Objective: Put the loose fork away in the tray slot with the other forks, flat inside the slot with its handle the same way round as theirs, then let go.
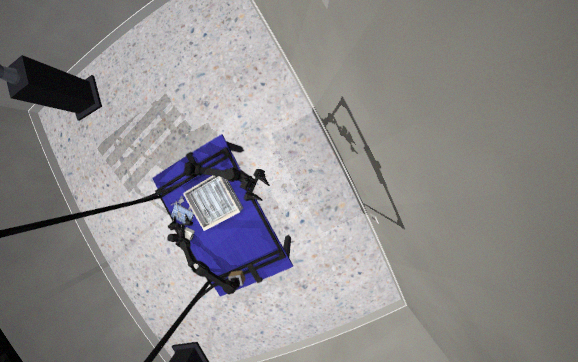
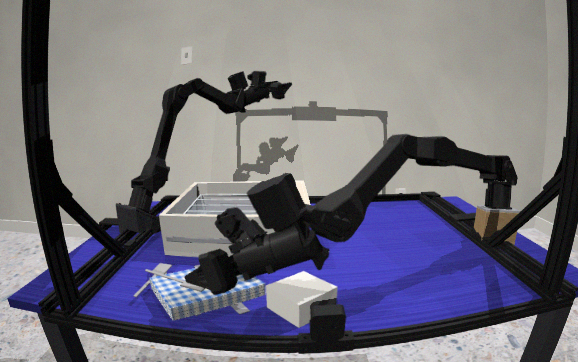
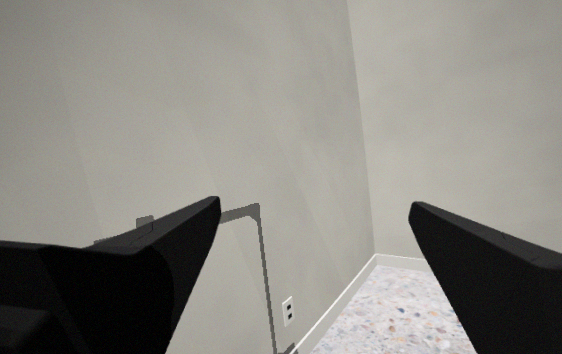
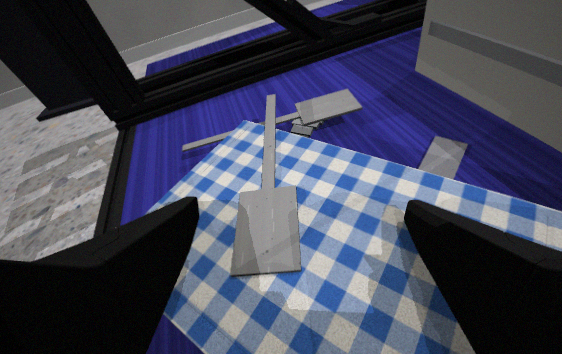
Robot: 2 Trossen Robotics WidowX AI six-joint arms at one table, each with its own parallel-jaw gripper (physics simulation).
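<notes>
A flat grey utensil with a thin handle and a broad head (image 4: 267,230) lies on the blue-checked folded cloth (image 4: 340,175) (image 2: 175,306) (image 1: 181,212). Whether it is the fork cannot be told from its plain head. My right gripper (image 4: 303,208) (image 2: 197,284) is open and low over the cloth, one finger on either side of the head, nothing held. My left gripper (image 3: 314,208) (image 2: 288,89) (image 1: 264,191) is open and empty, high up and facing the wall. The slotted tray (image 1: 212,202) sits in a cream box (image 2: 175,245) (image 4: 475,75); its forks cannot be made out.
A second utensil (image 4: 328,106) (image 2: 161,269) lies beyond the cloth. A grey plate-like piece (image 4: 444,157) lies between cloth and box; another piece (image 2: 241,307) shows at the cloth's near side. A white block (image 2: 287,296) stands beside the cloth, a brown box (image 2: 487,222) at the right.
</notes>
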